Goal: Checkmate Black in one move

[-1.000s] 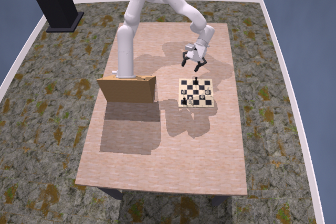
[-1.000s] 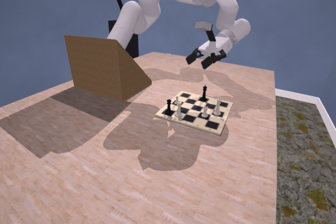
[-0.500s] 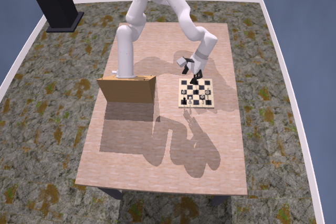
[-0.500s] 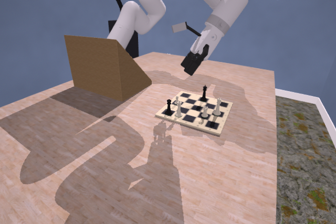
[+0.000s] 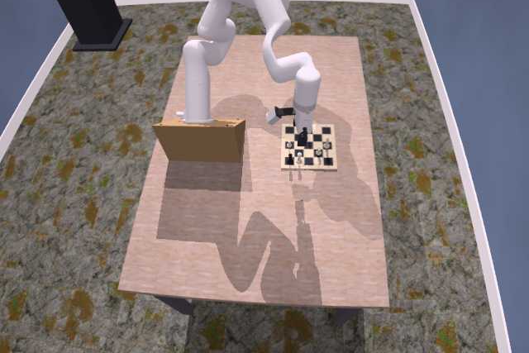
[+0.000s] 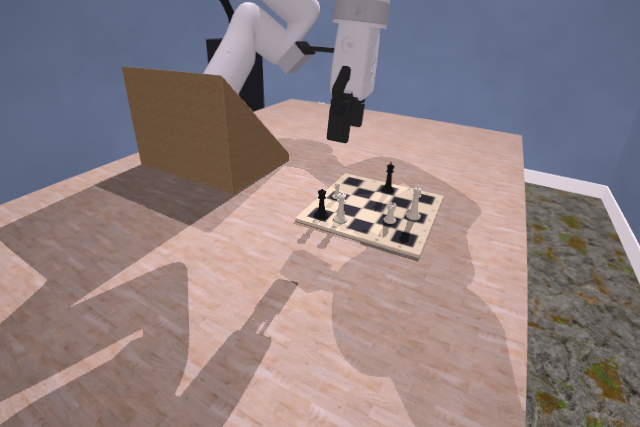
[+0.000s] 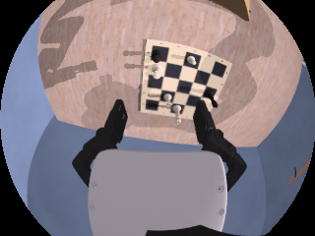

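Right now my hand is 10 mm to the left of the white chess piece and 140 mm above it. Also, from my hand: tall white piece: 110 mm ahead, 70 mm to the left, 130 mm below; white pawn: 40 mm behind, 60 mm to the left, 150 mm below; small chessboard: 40 mm ahead, 70 mm to the left, 170 mm below.
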